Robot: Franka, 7 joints.
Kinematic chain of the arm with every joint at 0, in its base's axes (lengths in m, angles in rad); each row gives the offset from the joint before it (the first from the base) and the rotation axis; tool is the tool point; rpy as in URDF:
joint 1: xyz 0 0 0.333 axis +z
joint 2: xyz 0 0 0 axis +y
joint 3: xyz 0 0 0.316 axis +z
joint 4: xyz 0.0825 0 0 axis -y
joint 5: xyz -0.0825 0 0.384 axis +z
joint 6: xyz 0 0 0 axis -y
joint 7: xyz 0.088 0 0 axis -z
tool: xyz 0 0 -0.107 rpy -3.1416 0 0
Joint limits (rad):
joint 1: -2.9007..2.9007
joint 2: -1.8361..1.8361
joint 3: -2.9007..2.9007
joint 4: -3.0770..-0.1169
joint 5: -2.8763..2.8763
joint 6: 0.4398..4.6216
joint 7: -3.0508..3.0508
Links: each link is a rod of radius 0.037 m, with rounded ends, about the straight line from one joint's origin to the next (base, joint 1, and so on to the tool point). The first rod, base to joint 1, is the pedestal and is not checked.
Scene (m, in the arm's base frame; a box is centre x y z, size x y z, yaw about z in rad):
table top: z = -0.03
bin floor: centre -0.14 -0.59 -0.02 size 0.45 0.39 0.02 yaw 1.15
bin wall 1: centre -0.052 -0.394 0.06 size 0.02 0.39 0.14 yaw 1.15
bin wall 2: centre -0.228 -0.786 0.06 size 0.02 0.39 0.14 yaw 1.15
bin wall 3: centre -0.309 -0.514 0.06 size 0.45 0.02 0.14 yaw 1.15
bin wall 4: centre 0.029 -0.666 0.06 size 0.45 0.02 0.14 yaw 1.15
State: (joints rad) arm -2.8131 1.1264 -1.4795 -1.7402 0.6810 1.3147 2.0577
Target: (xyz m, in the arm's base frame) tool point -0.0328 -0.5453 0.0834
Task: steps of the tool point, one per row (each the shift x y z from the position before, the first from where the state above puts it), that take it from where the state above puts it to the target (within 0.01 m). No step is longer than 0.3 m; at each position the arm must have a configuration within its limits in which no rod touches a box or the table.
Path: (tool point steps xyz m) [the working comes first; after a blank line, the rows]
Joints at the target: -1.5459 0.9662 -0.2923 -1.5946 0.9001 1.1746 2.0577
Straight joint move there: touches bin wall 3.

1: -0.1122 -0.1941 -0.0720
2: -0.0239 -0.2419 -0.0439
3: 0.0837 -0.2401 -0.0127
4: 0.1827 -0.1834 0.0183
5: 0.2450 -0.0816 0.0452
6: 0.0003 -0.0063 -0.0832
7: -0.0003 0.0063 -0.0850

